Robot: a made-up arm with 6 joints. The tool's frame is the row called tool.
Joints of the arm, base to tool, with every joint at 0 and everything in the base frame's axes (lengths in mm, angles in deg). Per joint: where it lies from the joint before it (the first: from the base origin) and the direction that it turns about. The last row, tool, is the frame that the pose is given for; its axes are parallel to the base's.
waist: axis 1 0 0 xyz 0 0 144.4
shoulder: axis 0 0 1 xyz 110.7 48.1 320.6
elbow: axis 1 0 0 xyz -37.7 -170.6 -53.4
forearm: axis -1 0 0 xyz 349.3 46.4 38.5
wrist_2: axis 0 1 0 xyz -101 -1.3 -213.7
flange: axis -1 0 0 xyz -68.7 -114.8 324.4
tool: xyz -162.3 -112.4 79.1
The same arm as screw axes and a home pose.
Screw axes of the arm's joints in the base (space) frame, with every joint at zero. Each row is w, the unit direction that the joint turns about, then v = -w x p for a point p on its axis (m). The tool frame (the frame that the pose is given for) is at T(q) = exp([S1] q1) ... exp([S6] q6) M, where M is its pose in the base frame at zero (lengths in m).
S1: w 1 0 0 v 0 0.1444 0
S2: w 0 0 1 v 0.0481 -0.1107 0
S3: w 1 0 0 v 0 0.4116 0.1225
S4: w -1 0 0 v 0 -0.4501 -0.0761
S5: w 0 1 0 v -0.2364 0 0.3213
S6: w -1 0 0 v 0 -0.5608 -0.1922
M: xyz 0.0903 -0.3046 0.6399 (m) quaternion w x y z 1 0 0 0

